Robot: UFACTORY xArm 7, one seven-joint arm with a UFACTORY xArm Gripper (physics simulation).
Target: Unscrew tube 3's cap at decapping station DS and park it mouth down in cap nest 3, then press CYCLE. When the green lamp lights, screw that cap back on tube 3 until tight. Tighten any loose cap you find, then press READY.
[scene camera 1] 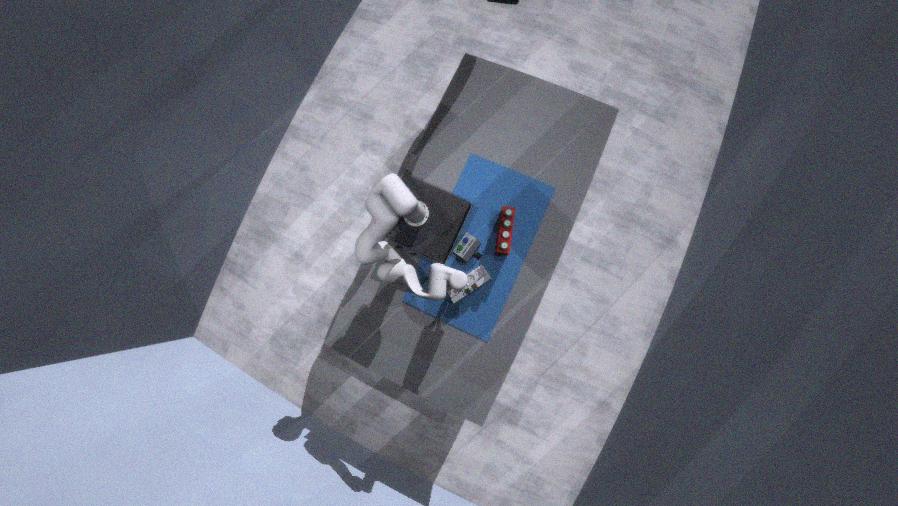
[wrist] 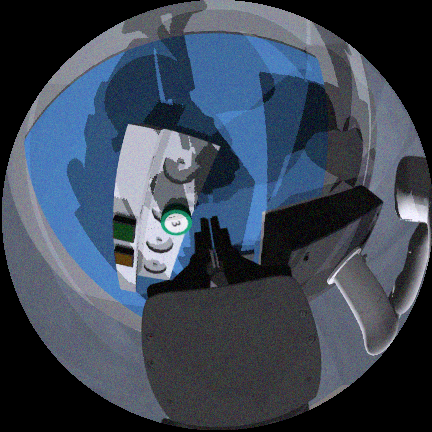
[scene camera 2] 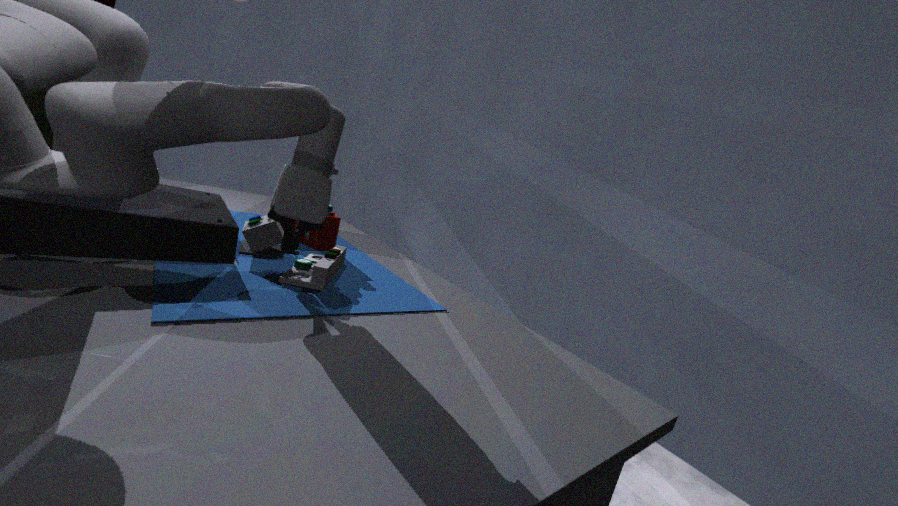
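Seen in the pictures: gripper, between the fingertips: [wrist: 209, 227] [scene camera 2: 288, 251]; arm's base, origin of its link: [scene camera 1: 416, 213] [wrist: 343, 264].
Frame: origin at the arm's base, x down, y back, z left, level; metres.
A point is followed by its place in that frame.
The pale station block [scene camera 1: 480, 275] @(x 0.080, y -0.396, z -0.171 m) [scene camera 2: 328, 270] @(x 0.048, y -0.330, z -0.332 m) [wrist: 131, 162] @(x 0.041, y -0.328, z -0.313 m) has a row of round nests. A white-topped cap with a green rim marked 3 [scene camera 2: 304, 264] @(x 0.063, y -0.316, z -0.250 m) [wrist: 176, 223] @(x 0.060, y -0.319, z -0.233 m) sits on it; what is under the cap is hidden. A dark green panel [wrist: 123, 231] @(x 0.032, y -0.362, z -0.262 m) and an amber panel [wrist: 124, 257] @(x 0.032, y -0.383, z -0.232 m) look dim. The grey button box [scene camera 1: 468, 252] @(x 0.013, y -0.304, z -0.089 m) [scene camera 2: 263, 236] @(x 0.042, y -0.269, z -0.120 m) carries a green button [scene camera 1: 459, 247] @(x 0.017, y -0.254, z -0.081 m) and a blue button [scene camera 1: 465, 240] @(x 0.014, y -0.270, z -0.040 m). My gripper [scene camera 2: 290, 250] @(x 0.044, y -0.287, z -0.228 m) [wrist: 209, 227] @(x 0.044, y -0.287, z -0.228 m) is shut and empty, beside cap 3 with a gap; the arm hides it in scene camera 1.
A red rack [scene camera 1: 500, 251] @(x -0.008, y -0.443, z -0.035 m) [scene camera 2: 323, 236] @(x 0.047, y -0.441, z -0.041 m) holds several round-topped tubes; one top [scene camera 1: 505, 234] @(x -0.033, y -0.437, z 0.044 m) looks whiter than the others. The blue mat [scene camera 1: 487, 323] @(x 0.086, y -0.510, z -0.381 m) [scene camera 2: 389, 301] @(x 0.086, y -0.432, z -0.409 m) [wrist: 222, 50] @(x 0.086, y -0.224, z -0.409 m) lies under station, box and rack. The dark base block [scene camera 1: 433, 213] @(x 0.001, y -0.079, z 0.030 m) [scene camera 2: 125, 232] @(x 0.042, y -0.047, z -0.170 m) [wrist: 320, 225] @(x 0.031, y -0.140, z -0.177 m) stands beside the mat.
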